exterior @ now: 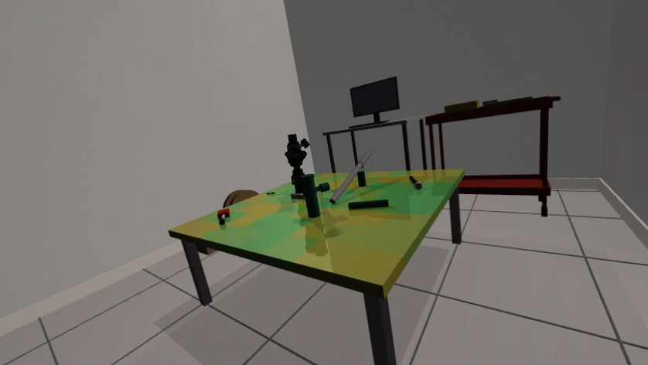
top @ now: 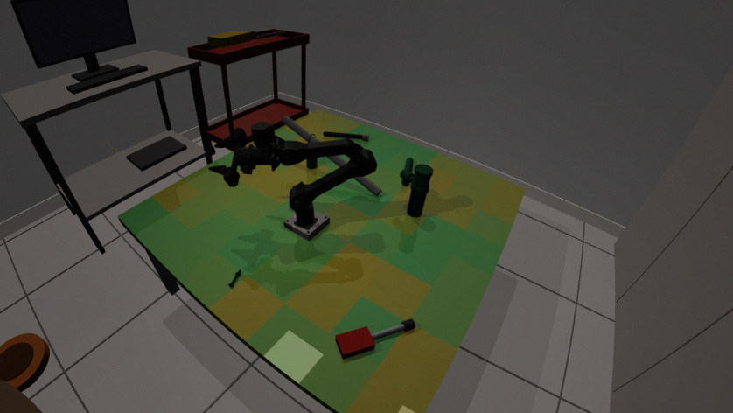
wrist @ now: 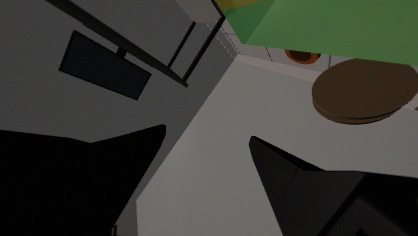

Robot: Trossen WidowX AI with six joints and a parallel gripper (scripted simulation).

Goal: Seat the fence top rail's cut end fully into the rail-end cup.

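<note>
The rail-end cup is 46 cm ahead of my gripper tip, 53 cm to the right of it and 16 cm below it. Round my gripper tip: loop cap post: 49 cm ahead, 7 cm to the right, 18 cm below; then bolt: 19 cm behind, 21 cm to the right, 28 cm below; then dark green cylinder: 67 cm ahead, 47 cm to the right, 27 cm below.
</note>
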